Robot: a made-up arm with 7 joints. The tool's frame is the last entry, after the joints. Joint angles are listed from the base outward. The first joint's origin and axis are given. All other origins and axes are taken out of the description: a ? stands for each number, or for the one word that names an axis. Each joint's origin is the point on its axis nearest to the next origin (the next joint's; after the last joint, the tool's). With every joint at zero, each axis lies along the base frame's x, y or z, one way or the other. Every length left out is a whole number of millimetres.
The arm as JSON. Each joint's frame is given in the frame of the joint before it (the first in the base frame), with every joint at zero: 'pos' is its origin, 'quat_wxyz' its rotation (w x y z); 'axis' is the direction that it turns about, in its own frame. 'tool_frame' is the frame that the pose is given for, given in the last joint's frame.
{
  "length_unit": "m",
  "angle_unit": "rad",
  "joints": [
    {
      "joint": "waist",
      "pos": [
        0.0,
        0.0,
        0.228
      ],
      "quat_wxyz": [
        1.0,
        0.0,
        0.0,
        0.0
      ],
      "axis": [
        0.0,
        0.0,
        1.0
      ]
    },
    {
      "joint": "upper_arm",
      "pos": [
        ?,
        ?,
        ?
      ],
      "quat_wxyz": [
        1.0,
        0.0,
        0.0,
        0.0
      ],
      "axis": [
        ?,
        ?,
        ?
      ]
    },
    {
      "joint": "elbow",
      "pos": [
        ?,
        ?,
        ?
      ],
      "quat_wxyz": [
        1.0,
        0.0,
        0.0,
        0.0
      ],
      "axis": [
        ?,
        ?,
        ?
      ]
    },
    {
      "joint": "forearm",
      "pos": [
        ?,
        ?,
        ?
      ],
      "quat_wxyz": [
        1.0,
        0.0,
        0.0,
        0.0
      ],
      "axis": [
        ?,
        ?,
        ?
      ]
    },
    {
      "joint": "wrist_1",
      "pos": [
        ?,
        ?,
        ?
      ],
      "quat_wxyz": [
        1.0,
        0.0,
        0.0,
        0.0
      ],
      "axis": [
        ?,
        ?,
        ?
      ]
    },
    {
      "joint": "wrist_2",
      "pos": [
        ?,
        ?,
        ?
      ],
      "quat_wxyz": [
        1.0,
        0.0,
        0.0,
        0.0
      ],
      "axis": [
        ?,
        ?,
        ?
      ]
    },
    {
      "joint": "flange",
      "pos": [
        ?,
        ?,
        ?
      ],
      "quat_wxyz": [
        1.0,
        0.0,
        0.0,
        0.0
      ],
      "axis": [
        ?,
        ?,
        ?
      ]
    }
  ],
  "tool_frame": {
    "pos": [
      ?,
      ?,
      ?
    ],
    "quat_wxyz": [
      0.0,
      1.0,
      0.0,
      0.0
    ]
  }
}
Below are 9 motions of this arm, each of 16 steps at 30 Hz.
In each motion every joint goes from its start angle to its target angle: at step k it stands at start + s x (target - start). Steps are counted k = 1, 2, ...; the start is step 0. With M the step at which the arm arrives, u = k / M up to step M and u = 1 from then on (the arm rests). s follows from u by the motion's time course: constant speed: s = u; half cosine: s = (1 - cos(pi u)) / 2; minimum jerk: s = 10 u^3 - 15 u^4 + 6 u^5.
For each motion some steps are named. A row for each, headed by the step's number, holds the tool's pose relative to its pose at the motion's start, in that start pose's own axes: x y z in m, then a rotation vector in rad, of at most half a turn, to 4 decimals.
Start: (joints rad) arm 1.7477 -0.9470 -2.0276 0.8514 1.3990 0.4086 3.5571
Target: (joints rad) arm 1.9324 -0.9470 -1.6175 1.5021 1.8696 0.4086 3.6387
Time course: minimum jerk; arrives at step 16
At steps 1, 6, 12, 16:
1: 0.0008 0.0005 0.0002 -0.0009 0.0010 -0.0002
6: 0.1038 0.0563 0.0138 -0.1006 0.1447 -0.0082
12: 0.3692 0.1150 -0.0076 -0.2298 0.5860 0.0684
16: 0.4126 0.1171 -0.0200 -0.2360 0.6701 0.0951

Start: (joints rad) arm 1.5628 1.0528 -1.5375 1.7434 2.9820 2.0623 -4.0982
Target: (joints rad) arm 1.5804 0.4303 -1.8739 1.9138 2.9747 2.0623 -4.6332
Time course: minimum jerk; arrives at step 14
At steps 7, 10, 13, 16:
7: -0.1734 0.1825 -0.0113 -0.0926 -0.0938 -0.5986
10: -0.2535 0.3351 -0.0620 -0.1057 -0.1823 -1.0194
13: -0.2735 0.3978 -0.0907 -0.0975 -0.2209 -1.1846
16: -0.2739 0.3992 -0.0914 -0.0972 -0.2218 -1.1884

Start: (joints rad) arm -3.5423 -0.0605 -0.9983 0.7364 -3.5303 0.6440 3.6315
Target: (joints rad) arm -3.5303 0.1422 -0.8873 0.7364 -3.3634 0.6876 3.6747
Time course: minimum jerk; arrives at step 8
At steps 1, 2, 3, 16:
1: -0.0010 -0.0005 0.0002 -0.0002 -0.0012 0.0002
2: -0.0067 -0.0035 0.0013 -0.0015 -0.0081 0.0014
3: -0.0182 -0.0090 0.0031 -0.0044 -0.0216 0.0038
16: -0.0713 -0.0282 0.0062 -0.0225 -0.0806 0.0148

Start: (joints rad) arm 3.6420 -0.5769 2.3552 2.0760 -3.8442 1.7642 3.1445
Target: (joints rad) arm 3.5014 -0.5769 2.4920 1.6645 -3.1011 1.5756 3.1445
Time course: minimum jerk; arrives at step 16
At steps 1, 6, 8, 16:
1: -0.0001 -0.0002 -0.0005 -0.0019 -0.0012 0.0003
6: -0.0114 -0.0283 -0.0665 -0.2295 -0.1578 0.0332
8: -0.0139 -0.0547 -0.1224 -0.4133 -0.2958 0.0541
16: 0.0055 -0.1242 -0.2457 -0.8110 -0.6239 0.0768

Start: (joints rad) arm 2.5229 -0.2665 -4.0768 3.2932 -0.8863 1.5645 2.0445
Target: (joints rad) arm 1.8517 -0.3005 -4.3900 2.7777 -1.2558 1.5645 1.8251
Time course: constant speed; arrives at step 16
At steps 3, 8, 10, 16:
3: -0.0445 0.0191 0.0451 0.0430 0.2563 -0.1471
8: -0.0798 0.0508 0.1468 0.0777 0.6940 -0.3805
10: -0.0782 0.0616 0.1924 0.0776 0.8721 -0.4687
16: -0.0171 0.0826 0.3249 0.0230 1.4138 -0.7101

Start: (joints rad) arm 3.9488 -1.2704 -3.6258 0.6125 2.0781 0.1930 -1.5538
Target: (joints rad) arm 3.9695 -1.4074 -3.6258 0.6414 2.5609 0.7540 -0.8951
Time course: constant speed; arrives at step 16
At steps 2, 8, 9, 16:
2: -0.0042 -0.0008 0.0059 0.0584 0.0040 0.1359
8: -0.0136 -0.0039 0.0220 0.2382 0.0141 0.5368
9: -0.0146 -0.0045 0.0244 0.2694 0.0154 0.6021
16: -0.0180 -0.0075 0.0393 0.5035 0.0196 1.0398

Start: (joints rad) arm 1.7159 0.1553 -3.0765 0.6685 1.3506 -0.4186 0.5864
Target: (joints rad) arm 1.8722 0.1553 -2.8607 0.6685 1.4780 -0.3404 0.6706
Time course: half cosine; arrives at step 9
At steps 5, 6, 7, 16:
5: -0.0942 0.0372 -0.0393 -0.0594 -0.1888 -0.0203
6: -0.1182 0.0496 -0.0531 -0.0792 -0.2397 -0.0273
7: -0.1368 0.0603 -0.0653 -0.0965 -0.2806 -0.0335
16: -0.1526 0.0701 -0.0766 -0.1124 -0.3162 -0.0393

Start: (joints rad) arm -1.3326 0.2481 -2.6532 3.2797 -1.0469 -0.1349 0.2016
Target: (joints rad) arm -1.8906 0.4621 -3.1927 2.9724 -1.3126 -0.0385 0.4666
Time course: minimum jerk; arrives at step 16
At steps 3, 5, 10, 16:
3: 0.0077 -0.0165 0.0025 0.0254 0.0010 -0.0481
5: 0.0235 -0.0610 0.0068 0.0891 0.0018 -0.1794
10: 0.0260 -0.2211 -0.0002 0.2729 -0.0105 -0.7466
16: 0.0040 -0.2741 -0.0097 0.3111 -0.0139 -1.0411

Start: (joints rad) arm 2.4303 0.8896 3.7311 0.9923 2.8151 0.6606 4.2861
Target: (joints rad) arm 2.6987 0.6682 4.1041 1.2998 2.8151 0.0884 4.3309
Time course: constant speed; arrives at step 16
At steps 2, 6, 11, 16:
2: -0.0203 -0.0330 0.0124 0.0062 -0.0567 0.0388
6: -0.0565 -0.1053 0.0283 0.0231 -0.1713 0.1114
11: -0.0902 -0.2042 0.0301 0.0526 -0.3164 0.1925
16: -0.1075 -0.3070 0.0119 0.0908 -0.4631 0.2625

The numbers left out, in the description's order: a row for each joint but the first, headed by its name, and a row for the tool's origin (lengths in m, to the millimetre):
upper_arm: xyz 0.0 0.0 0.0, axis 0.0 1.0 0.0
elbow: xyz 0.0 0.0 0.239, axis 0.0 0.0 1.0
forearm: xyz 0.051 0.0 0.0, axis 0.0 -1.0 0.0
wrist_1: xyz 0.114 0.0 -0.505, axis 0.0 0.0 -1.0
wrist_2: xyz 0.0 0.0 0.0, axis 0.0 1.0 0.0
flange: xyz 0.048 0.0 -0.061, axis 0.0 0.0 -1.0
tool: xyz 0.0 0.0 0.0

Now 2 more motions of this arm.
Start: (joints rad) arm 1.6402 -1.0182 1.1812 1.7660 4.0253 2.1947 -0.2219
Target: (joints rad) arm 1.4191 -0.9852 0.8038 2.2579 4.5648 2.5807 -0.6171
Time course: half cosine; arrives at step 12
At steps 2, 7, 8, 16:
2: 0.0076 -0.0034 0.0175 0.0333 -0.0573 -0.0450
7: 0.0311 -0.0159 0.1530 0.3526 -0.4935 -0.3504
8: 0.0281 -0.0139 0.1773 0.4305 -0.5726 -0.3974
16: 0.0147 -0.0045 0.2198 0.6012 -0.7142 -0.4734

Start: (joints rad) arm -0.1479 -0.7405 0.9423 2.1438 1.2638 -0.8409 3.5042
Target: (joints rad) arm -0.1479 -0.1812 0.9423 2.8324 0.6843 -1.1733 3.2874
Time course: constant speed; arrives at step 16
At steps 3, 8, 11, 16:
3: -0.0409 0.0225 0.0364 -0.1013 -0.1055 -0.0320
8: -0.1253 0.0507 0.0873 -0.2631 -0.3170 -0.1059
11: -0.1831 0.0620 0.1098 -0.3546 -0.4615 -0.1644
16: -0.2860 0.0723 0.1306 -0.4974 -0.7238 -0.2877

